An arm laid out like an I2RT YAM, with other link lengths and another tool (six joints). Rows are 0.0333 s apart.
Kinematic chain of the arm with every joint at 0, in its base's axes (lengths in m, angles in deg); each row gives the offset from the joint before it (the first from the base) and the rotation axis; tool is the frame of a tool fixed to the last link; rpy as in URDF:
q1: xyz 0 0 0.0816 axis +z
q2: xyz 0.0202 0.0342 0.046 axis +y
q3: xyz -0.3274 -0.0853 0 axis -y
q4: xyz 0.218 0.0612 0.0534 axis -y
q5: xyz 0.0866 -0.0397 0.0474 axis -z
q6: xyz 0.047 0 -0.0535 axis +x
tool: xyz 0.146 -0.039 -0.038 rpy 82.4 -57.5 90
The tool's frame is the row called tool.
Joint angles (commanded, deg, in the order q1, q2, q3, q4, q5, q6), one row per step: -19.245 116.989 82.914 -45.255 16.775 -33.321; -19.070 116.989 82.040 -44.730 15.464 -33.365; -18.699 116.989 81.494 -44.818 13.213 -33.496; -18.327 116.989 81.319 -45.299 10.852 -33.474; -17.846 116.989 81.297 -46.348 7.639 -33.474; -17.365 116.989 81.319 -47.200 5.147 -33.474; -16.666 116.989 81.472 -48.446 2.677 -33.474; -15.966 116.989 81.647 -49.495 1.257 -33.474; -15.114 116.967 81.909 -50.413 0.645 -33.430; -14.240 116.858 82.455 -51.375 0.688 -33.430; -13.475 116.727 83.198 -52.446 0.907 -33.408; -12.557 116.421 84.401 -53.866 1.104 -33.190; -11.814 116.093 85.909 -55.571 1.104 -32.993
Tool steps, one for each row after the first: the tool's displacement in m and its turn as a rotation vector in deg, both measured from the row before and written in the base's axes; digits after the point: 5 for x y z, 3 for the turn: -0.00009 0.00548 -0.00574 1.329 -0.079 0.455; 0.00115 0.00958 -0.00614 2.292 -0.080 0.887; 0.00138 0.01003 -0.00471 2.419 -0.123 0.735; 0.00098 0.01394 -0.00517 3.353 0.031 0.956; 0.00096 0.01167 -0.00342 2.606 0.044 0.808; 0.00041 0.01340 -0.00259 2.666 0.327 0.982; 0.00003 0.00987 -0.00101 1.602 0.442 0.839; 0.00064 0.00790 0.00041 0.761 0.446 0.860; 0.00160 0.00547 0.00269 0.036 0.308 0.871; 0.00169 0.00409 0.00375 -0.163 0.243 0.727; 0.00315 0.00492 0.00656 -0.197 -0.050 0.687; 0.00305 0.00446 0.00769 -0.014 -0.135 0.547
